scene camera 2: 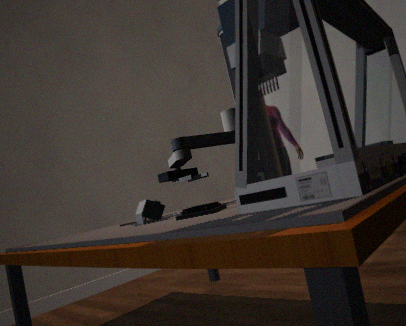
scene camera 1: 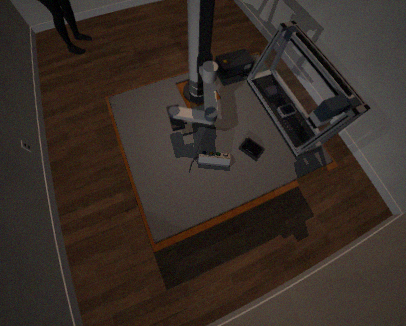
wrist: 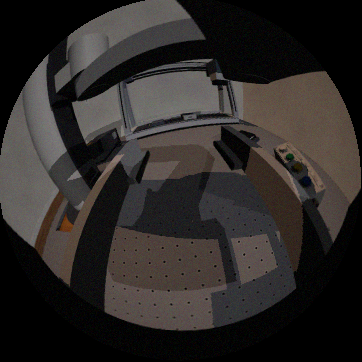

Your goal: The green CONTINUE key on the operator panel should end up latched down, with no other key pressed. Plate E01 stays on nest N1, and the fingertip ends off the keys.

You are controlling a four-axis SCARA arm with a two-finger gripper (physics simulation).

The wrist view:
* gripper: 179,138
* grey button box: 315,190
